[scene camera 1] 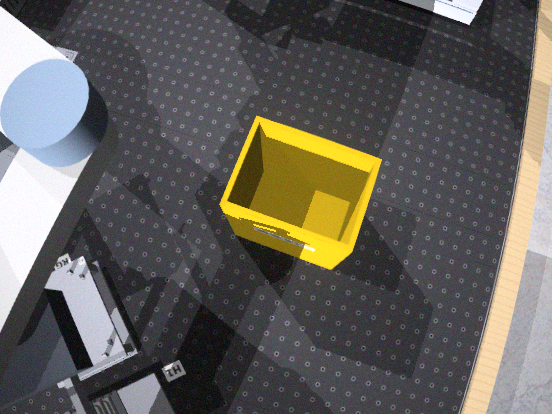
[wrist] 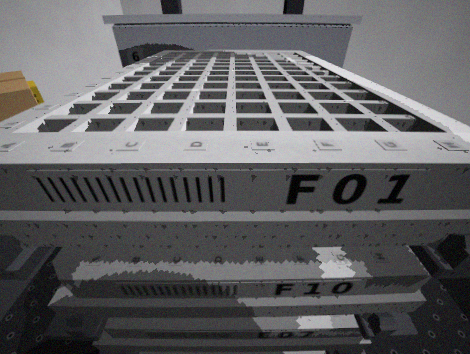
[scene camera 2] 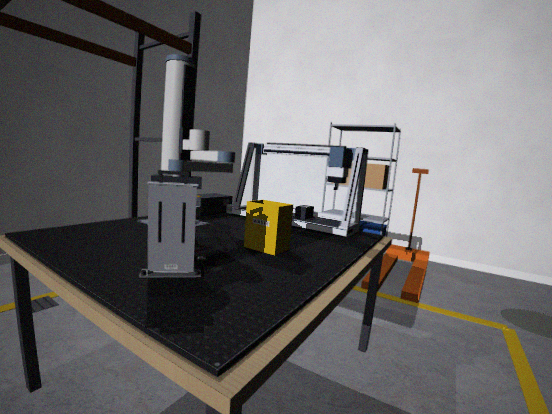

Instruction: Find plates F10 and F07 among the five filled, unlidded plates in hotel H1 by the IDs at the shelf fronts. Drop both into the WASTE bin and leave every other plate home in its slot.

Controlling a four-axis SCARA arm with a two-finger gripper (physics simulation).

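Places are measured from the arm's base along level axes (x ahead, y right, z down), in centimetres.
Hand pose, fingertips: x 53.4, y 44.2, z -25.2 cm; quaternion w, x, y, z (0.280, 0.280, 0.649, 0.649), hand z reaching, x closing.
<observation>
After its pixels a point has its place.
In the wrist view, plate F01 (wrist: 255, 192) fills the middle, unlidded, at the top of hotel H1 (wrist: 225, 37) {z -28.5, x 57.1, y 46.9 cm}; it looks level. Plate F10 (wrist: 255, 288) {z -24.7, x 47.2, y 39.0 cm} sits in the slot below it, partly shaded. A third plate (wrist: 215, 334) {z -21.9, x 47.9, y 38.2 cm} below that has a dim label that looks like E07. F07 does not show; the lower slots are out of view. My gripper is shut on plate F01, its fingers hidden behind the plate's front. The yellow WASTE bin (scene camera 1: 320, 145) {z -20.4, x 65.2, y -2.7 cm} (scene camera 2: 282, 225) {z -13.2, x 72.6, y 4.6 cm} stands upright and open on the table; its visible inside is empty.
The H1 tag (scene camera 1: 174, 371) {z -1.3, x 54.8, y 31.9 cm} lies near a grey fixture with pegs (scene camera 1: 92, 310) {z -7.3, x 41.1, y 27.0 cm}. The blue-capped arm joint (scene camera 1: 45, 105) {z -41.5, x 44.4, y 9.3 cm} hangs at the left. A gantry frame (scene camera 2: 300, 148) {z -49.1, x 43.7, y -62.3 cm} stands beyond the bin. The wooden table edge (scene camera 1: 505, 280) {z 0.0, x 102.2, y 1.0 cm} runs at the right.
</observation>
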